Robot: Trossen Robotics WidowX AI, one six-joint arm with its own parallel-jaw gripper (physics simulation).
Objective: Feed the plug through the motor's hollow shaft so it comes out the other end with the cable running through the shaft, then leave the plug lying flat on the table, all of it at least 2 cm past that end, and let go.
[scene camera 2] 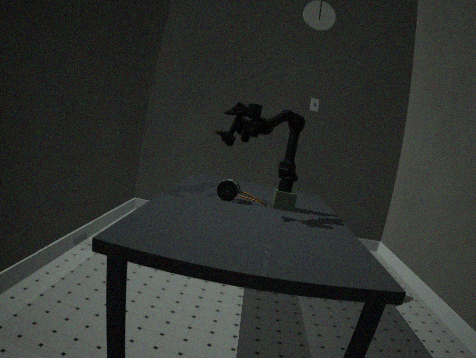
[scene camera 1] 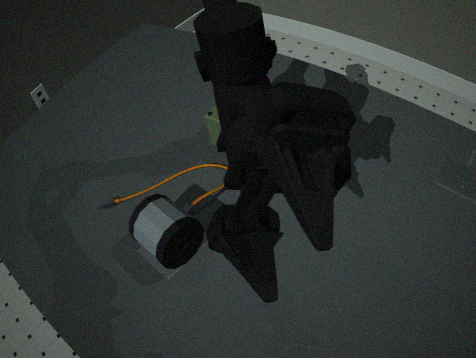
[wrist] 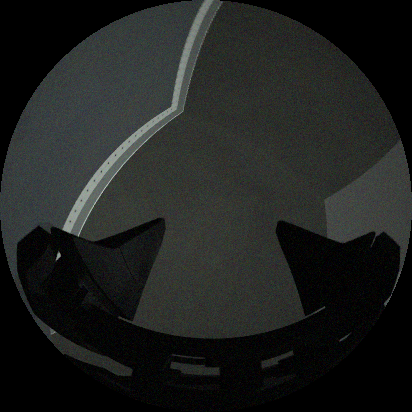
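Where they show: gripper, fingertip midpoint: (scene camera 2: 220, 122) (scene camera 1: 294, 279) (wrist: 222, 225); arm's base, link origin: (scene camera 2: 285, 191).
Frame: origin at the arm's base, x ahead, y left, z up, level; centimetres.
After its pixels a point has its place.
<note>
The motor (scene camera 1: 153, 223) @(z 1.1, x 29.7, y 4.9 cm) (scene camera 2: 228, 190) @(z -4.6, x 28.5, y 3.4 cm), a pale cylinder with dark round ends, lies on its side on the table (scene camera 1: 360, 300) @(z -9.0, x 18.5, y 39.5 cm) (scene camera 2: 215, 235) @(z -9.1, x 23.6, y 65.8 cm). An orange cable (scene camera 1: 165, 180) @(z -8.5, x 18.5, y -7.4 cm) (scene camera 2: 252, 197) @(z -5.2, x 15.3, y 6.1 cm) curves behind it in scene camera 1. A small tip, which looks like the plug (scene camera 1: 116, 200) @(z -7.9, x 28.8, y -13.0 cm), is at the cable's free left end, outside the motor. The cable's other visible end stops beside the motor. The arm hides part of the cable's bend. The inside of the shaft cannot be made out. My gripper (scene camera 1: 298, 274) @(z 28.3, x 33.3, y 36.2 cm) (scene camera 2: 222, 122) @(z 28.3, x 33.3, y 36.2 cm) (wrist: 222, 225) @(z 28.3, x 33.3, y 36.2 cm) is open and empty, high above the table.
A green block (scene camera 1: 213, 129) @(z -3.4, x 5.1, y -4.1 cm) (scene camera 2: 285, 199) @(z -3.4, x -0.8, y 4.6 cm) stands under the arm's base, mostly hidden by the arm in scene camera 1. The dark arm reaches over the table beside the motor. Walls and a pale skirting board (wrist: 107, 172) show beyond the fingers in the wrist view.
</note>
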